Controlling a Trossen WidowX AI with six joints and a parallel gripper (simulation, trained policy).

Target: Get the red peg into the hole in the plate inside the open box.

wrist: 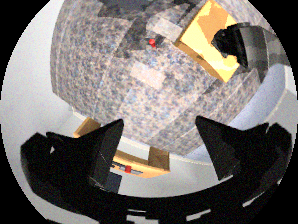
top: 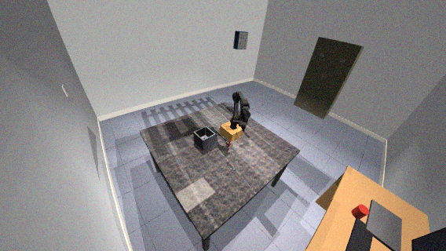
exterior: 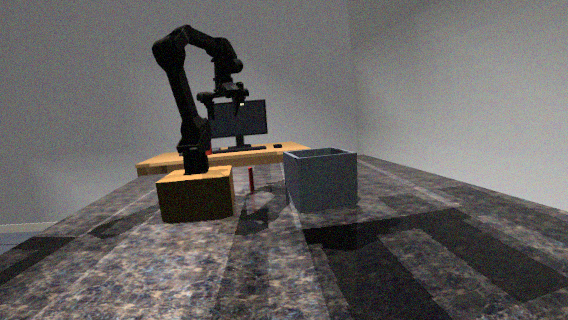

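Now: gripper tip 220 mm above the red peg, 90 mm to the left of it and 80 mm short of it. Also, from my gripper tip: plate 270 mm to the right, 260 mm ahead, 210 mm below.
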